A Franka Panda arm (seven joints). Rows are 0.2 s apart.
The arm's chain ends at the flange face. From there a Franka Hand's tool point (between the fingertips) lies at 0.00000 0.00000 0.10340 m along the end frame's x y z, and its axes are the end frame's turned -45 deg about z.
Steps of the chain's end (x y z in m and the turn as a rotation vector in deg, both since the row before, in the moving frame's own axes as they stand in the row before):
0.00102, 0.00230, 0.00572, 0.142, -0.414, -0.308
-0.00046, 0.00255, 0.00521, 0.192, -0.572, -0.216
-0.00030, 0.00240, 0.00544, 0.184, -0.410, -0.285
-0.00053, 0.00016, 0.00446, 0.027, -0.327, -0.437
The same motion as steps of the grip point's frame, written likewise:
-0.00125, 0.00164, 0.00572, 0.393, -0.192, -0.308
-0.00262, 0.00050, 0.00520, 0.540, -0.269, -0.216
-0.00220, 0.00073, 0.00544, 0.420, -0.160, -0.285
-0.00087, -0.00071, 0.00446, 0.250, -0.212, -0.437

